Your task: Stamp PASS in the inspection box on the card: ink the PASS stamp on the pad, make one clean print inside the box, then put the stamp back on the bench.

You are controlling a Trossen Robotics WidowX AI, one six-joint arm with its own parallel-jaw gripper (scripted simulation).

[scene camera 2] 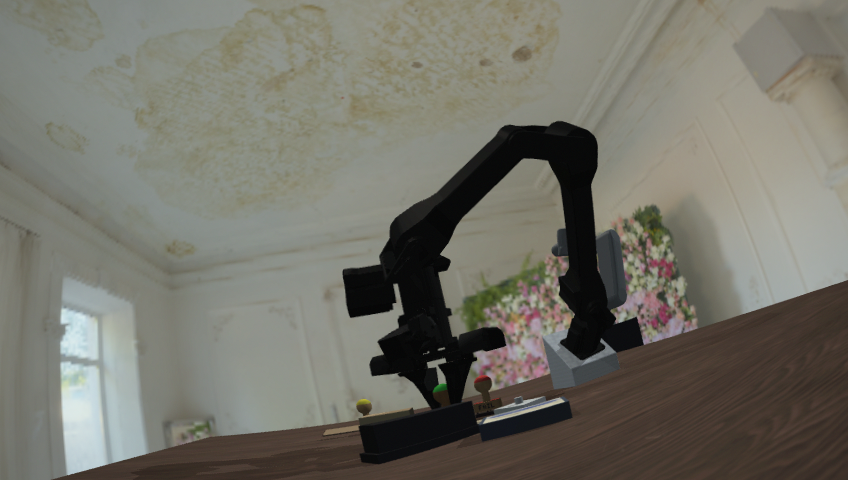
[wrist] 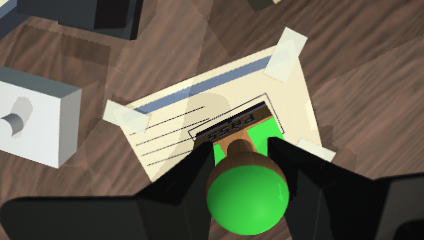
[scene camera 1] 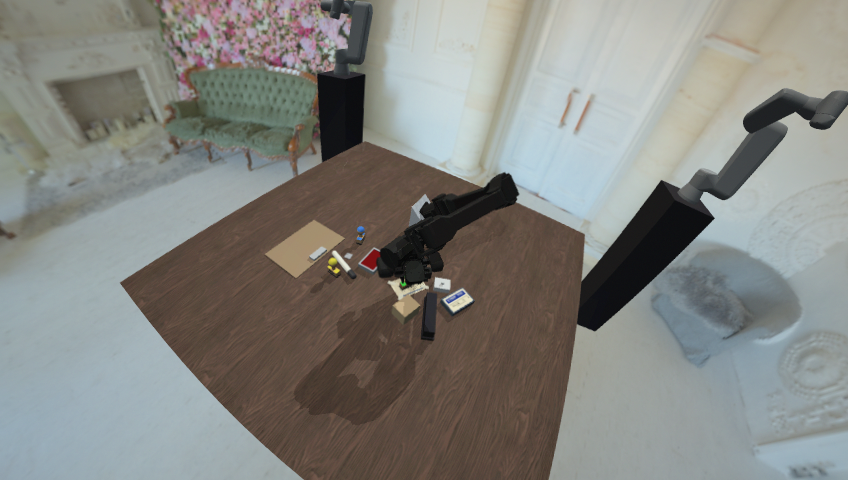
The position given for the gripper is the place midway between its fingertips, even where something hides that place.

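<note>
The robot's gripper [scene camera 2: 447, 413] is visible from elsewhere too: the wrist view shows the gripper [wrist: 240, 148], and so does scene camera 1, with the gripper [scene camera 1: 406, 282] in its picture. A green-knobbed stamp [wrist: 246, 187] belongs to the scene, as do a blue-and-white case [scene camera 2: 552, 411] and a tan mat [scene camera 1: 300, 251]. In the wrist view the mat is out of frame.
</note>
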